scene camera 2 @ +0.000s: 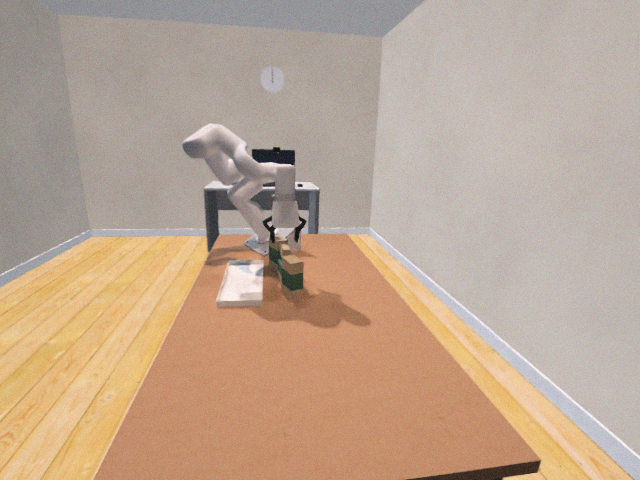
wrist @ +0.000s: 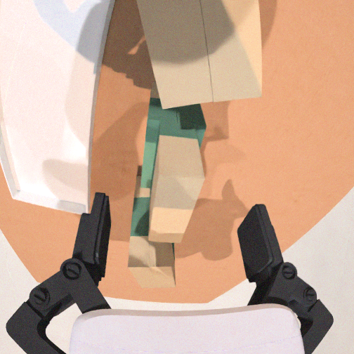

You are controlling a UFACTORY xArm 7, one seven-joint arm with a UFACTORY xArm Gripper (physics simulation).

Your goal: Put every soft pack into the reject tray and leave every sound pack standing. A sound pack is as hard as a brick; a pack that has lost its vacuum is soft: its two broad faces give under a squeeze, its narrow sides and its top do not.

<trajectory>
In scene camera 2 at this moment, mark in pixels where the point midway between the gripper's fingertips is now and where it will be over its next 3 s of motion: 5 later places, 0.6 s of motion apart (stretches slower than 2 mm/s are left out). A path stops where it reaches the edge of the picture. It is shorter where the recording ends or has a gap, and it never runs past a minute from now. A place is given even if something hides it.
My gripper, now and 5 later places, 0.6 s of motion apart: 284,241; 290,256; 289,266; 288,268; 288,269; 288,267
</trajectory>
